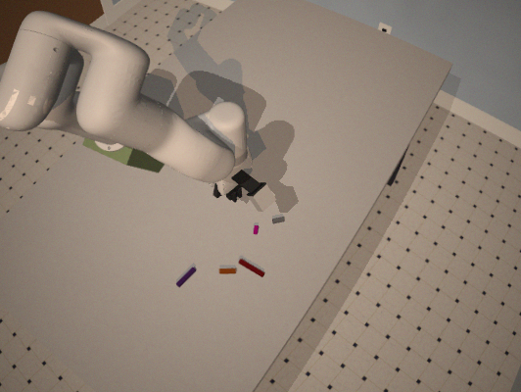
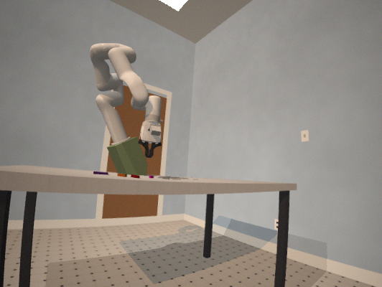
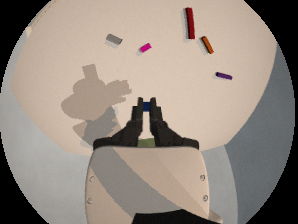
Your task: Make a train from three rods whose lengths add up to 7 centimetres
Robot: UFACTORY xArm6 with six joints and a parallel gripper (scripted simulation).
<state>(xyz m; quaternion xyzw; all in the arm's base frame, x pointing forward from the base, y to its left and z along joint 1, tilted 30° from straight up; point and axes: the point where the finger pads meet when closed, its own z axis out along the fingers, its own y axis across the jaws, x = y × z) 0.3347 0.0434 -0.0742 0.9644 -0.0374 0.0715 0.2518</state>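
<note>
Right now my hand is 10 cm short of the grey rod, 5 cm to the right of it and 11 cm above it. Also, from my hand: blue rod (2 cm below); red rod (13 cm ahead, 9 cm to the right, 11 cm below); magenta rod (7 cm ahead, 11 cm below).
</note>
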